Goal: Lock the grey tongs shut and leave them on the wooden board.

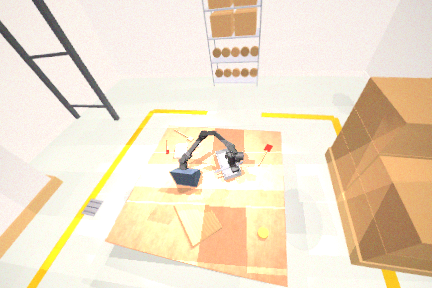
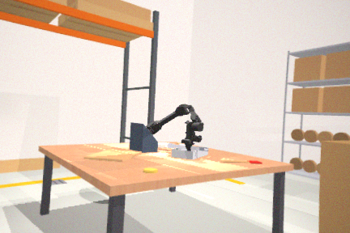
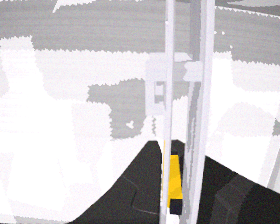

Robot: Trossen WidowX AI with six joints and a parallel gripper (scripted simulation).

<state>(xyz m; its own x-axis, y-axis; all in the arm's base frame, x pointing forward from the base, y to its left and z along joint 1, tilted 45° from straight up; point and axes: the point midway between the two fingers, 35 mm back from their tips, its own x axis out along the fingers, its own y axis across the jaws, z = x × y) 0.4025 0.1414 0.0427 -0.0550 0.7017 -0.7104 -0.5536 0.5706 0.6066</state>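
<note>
The tong arm lies 30 mm behind my gripper tip, 20 mm to the right of it and 40 mm above it. Round my gripper tip: silver roasting tin 50 mm behind, 50 mm to the left; then red-headed tool 280 mm ahead, 250 mm to the left, 20 mm below; then yellow lock tab 10 mm ahead, 10 mm to the left, 40 mm above.
</note>
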